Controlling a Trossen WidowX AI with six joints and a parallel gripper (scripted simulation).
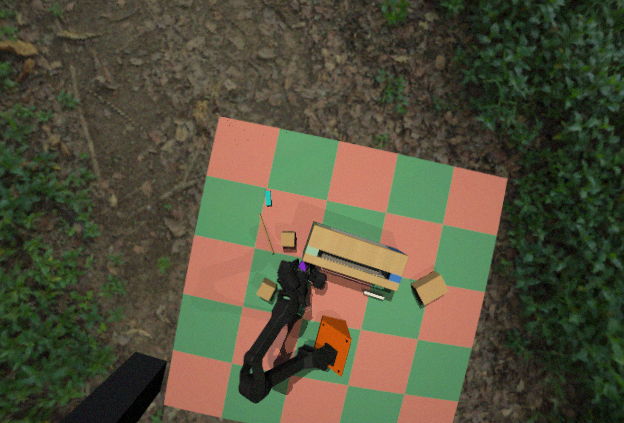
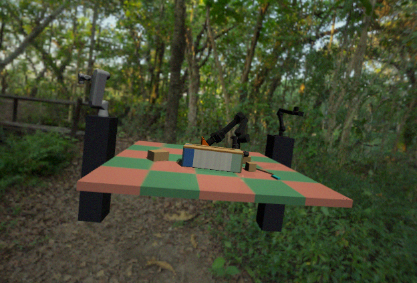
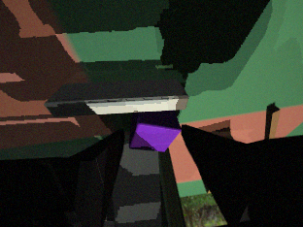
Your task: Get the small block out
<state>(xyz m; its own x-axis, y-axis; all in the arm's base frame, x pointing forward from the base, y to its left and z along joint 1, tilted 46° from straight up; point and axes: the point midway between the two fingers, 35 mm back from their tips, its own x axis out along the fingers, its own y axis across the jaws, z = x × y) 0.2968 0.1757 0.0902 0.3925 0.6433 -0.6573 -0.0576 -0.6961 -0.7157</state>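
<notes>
My gripper tip is 2 cm past the purple block. From my gripper tip the other things lie so: thin stick 18 cm to the left, 7 cm ahead, 1 cm below; box 18 cm to the right, 5 cm ahead, 5 cm above.
</notes>
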